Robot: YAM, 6 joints.
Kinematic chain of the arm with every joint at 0, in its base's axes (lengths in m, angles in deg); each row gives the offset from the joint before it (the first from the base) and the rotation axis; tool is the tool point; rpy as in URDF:
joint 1: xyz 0 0 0.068 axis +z
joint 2: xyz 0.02 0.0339 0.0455 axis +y
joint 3: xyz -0.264 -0.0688 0 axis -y
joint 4: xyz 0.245 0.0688 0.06 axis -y
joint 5: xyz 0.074 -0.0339 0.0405 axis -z
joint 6: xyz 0.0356 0 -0.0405 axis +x
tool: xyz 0 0 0 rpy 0 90 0
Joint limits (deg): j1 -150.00..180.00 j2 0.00..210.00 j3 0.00..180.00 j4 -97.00..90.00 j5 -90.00..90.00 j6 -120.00..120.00
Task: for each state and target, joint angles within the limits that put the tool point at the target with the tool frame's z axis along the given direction. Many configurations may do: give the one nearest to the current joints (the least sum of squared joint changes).
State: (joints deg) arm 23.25 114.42 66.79 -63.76 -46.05 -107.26
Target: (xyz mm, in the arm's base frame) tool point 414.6 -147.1 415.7 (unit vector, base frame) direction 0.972 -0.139 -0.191
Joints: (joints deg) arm -20.51 105.50 107.63 -13.39 -12.14 -107.26
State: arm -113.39 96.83 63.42 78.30 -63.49 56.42
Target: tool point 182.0 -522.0 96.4 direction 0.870 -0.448 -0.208
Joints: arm -73.38 147.18 102.11 28.02 -44.85 56.42
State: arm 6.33 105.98 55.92 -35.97 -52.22 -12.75
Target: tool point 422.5 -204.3 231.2 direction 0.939 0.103 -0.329
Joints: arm -28.12 115.53 83.27 9.38 -32.23 -12.75
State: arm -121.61 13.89 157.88 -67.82 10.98 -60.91
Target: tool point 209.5 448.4 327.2 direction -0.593 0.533 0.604
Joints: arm -118.24 0.13 137.71 -30.20 50.75 -60.91
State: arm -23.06 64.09 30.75 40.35 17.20 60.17
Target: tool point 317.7 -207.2 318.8 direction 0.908 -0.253 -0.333
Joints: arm -34.78 91.47 72.97 -2.01 -18.07 60.17
